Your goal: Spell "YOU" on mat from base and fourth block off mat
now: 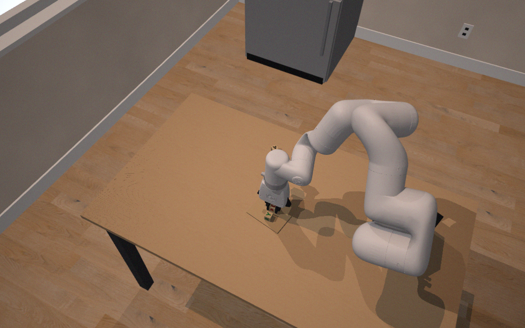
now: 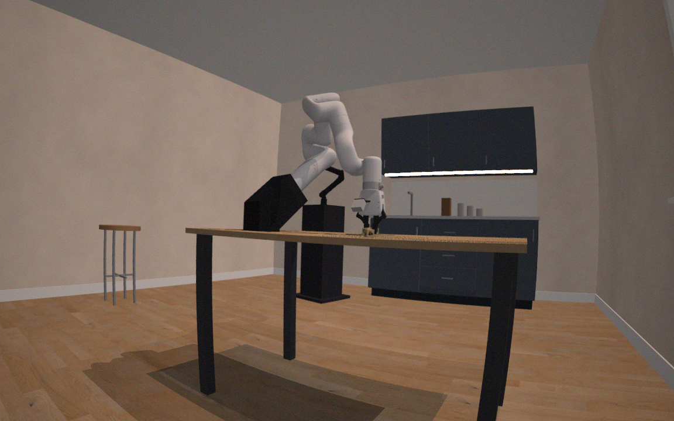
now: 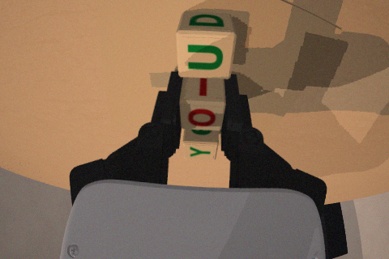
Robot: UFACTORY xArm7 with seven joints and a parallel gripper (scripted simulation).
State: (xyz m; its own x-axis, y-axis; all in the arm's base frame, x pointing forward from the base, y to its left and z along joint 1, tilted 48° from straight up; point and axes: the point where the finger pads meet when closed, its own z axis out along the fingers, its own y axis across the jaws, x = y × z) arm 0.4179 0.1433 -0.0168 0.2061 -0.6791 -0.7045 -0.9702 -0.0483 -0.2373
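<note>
The O block is 1 cm below my hand. Also, from my hand: Y block 4 cm to the left, 1 cm below, 1 cm behind; then mat 2 cm below; then U block 4 cm to the right, 1 cm below, 1 cm ahead.
</note>
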